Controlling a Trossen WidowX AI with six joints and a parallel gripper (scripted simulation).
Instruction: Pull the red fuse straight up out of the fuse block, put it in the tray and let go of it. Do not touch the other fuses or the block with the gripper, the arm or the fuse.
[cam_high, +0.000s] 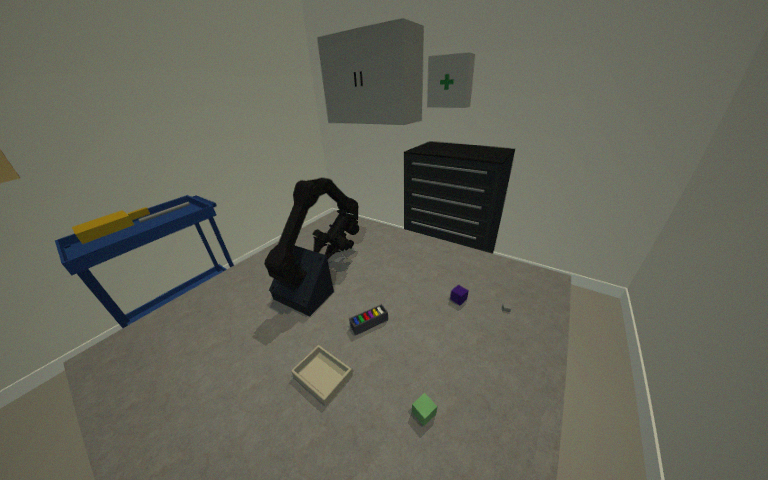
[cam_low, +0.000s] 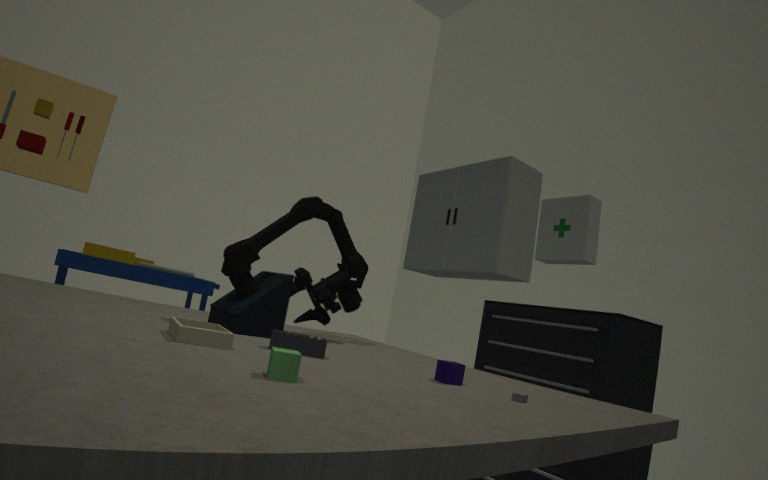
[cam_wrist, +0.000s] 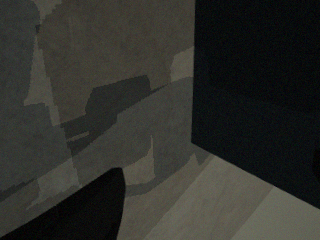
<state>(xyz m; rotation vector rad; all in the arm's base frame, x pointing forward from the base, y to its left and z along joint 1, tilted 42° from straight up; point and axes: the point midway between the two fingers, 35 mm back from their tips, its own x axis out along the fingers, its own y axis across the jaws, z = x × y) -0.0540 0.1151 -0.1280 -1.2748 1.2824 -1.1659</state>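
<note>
Now: gripper tip 34 cm short of the red fuse, 10 cm to the left of it and 5 cm above it. From my gripper tip the other things lie so: beige tray (36 cm ahead, 30 cm to the right, 7 cm below); purple cube (54 cm ahead, 18 cm to the left, 5 cm below); green cube (63 cm ahead, 22 cm to the right, 5 cm below).
</note>
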